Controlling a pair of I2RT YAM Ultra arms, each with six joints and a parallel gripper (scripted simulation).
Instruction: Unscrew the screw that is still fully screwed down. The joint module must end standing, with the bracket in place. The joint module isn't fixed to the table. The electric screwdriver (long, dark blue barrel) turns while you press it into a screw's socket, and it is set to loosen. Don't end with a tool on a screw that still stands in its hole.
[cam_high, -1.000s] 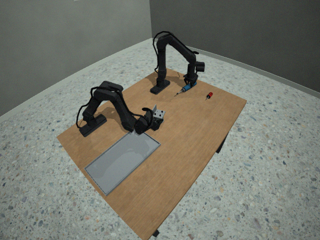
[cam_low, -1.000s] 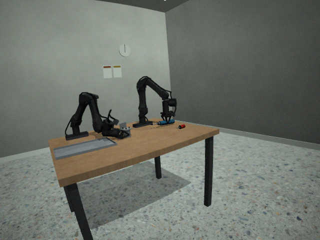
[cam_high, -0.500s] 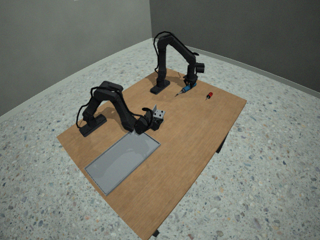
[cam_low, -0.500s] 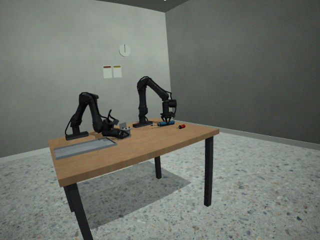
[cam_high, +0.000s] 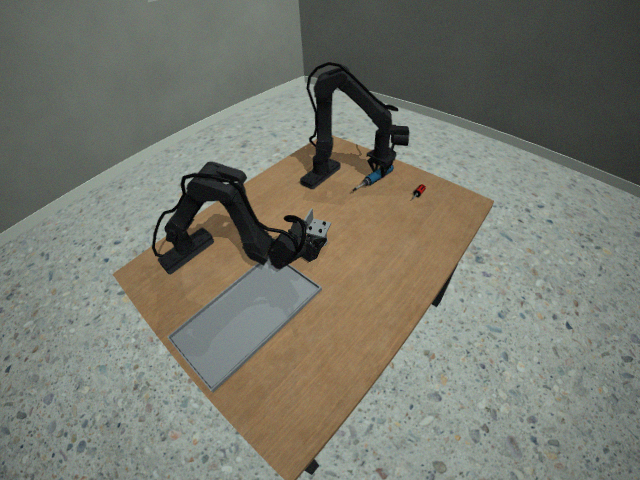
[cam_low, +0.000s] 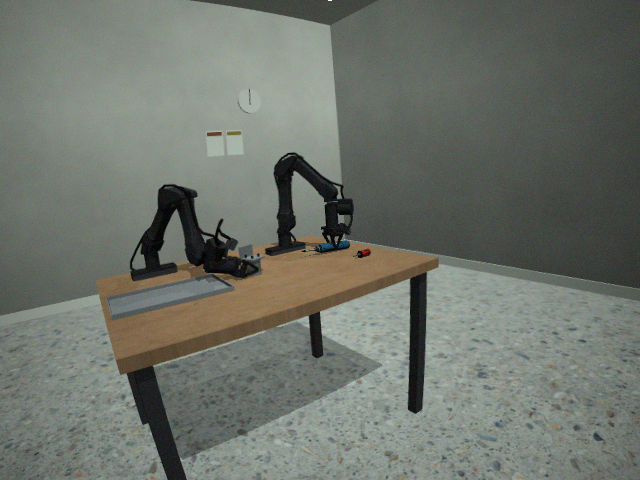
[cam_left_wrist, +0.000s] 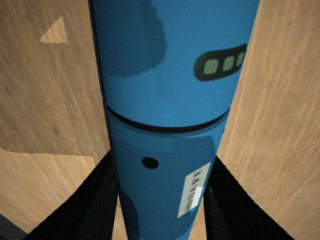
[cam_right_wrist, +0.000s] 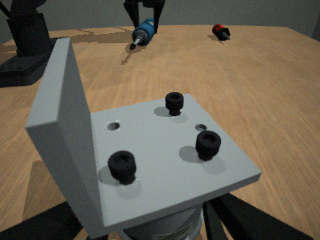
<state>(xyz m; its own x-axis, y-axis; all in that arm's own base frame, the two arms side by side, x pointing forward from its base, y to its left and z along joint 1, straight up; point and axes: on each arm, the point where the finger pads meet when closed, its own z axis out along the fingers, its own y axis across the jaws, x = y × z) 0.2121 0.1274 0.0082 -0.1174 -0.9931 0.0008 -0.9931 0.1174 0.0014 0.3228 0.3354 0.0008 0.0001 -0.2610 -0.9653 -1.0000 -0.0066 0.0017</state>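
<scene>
My right gripper is now 10 mm below the joint module. Round my right hand: grey L-shaped bracket: 50 mm above; flat grey tray: 70 mm ahead, 350 mm to the right, 20 mm below; screw: 90 mm behind, 270 mm to the left, 10 mm above.
</scene>
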